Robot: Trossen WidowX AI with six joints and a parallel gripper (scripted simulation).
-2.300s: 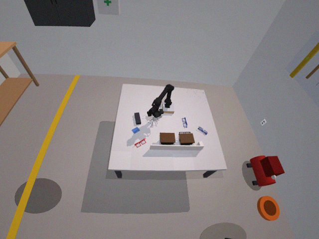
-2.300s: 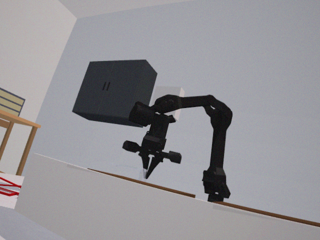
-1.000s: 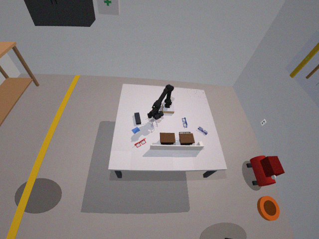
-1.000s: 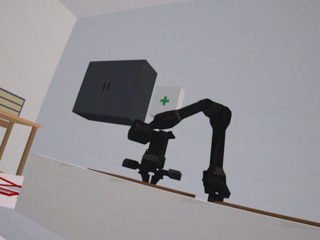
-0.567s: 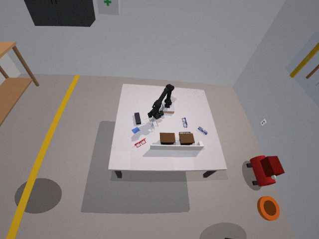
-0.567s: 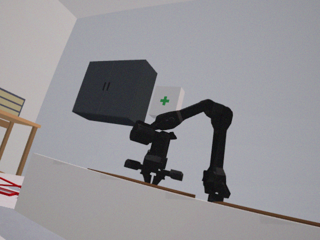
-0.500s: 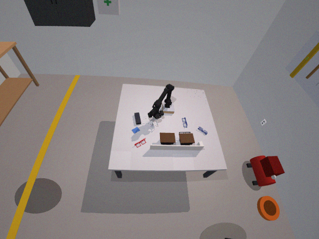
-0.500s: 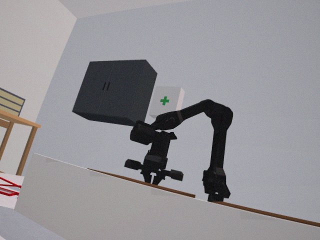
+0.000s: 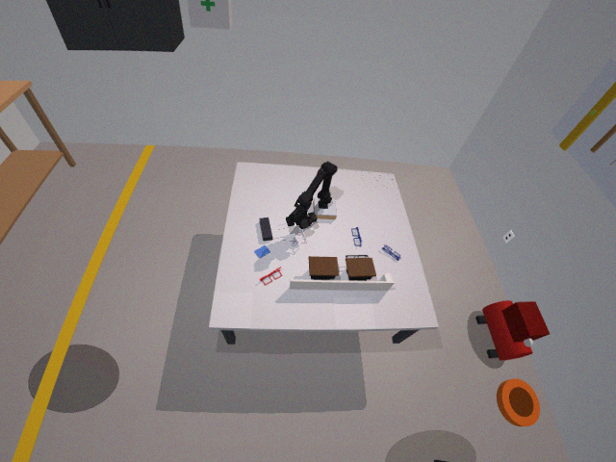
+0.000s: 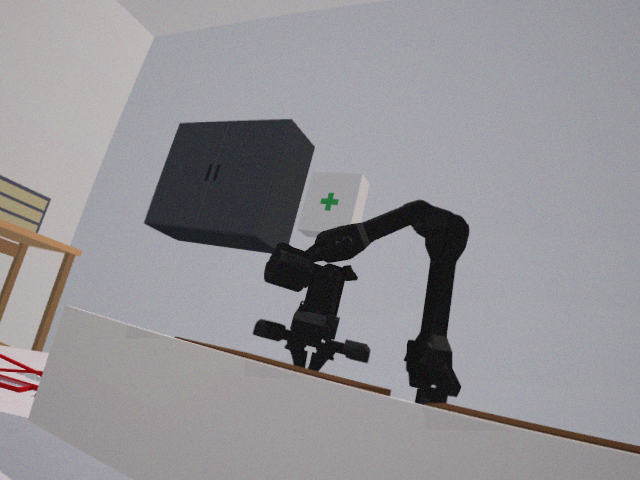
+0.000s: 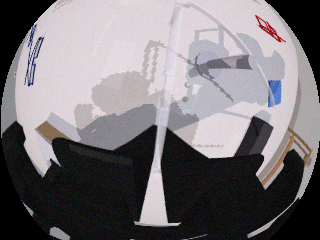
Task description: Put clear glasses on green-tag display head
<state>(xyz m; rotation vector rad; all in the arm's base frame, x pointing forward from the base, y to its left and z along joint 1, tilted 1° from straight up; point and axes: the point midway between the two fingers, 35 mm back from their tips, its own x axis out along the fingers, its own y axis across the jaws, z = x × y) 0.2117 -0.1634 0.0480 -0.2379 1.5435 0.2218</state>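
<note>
Now: the grey piece 90 mm ahead of my gripper tip, 40 mm to the right of it and 40 mm below it. Round my gripper tip: black case (220 mm to the right, 40 mm below); blue cloth (160 mm ahead, 230 mm to the right, 60 mm below); display head (280 mm ahead, 130 mm to the left).
</note>
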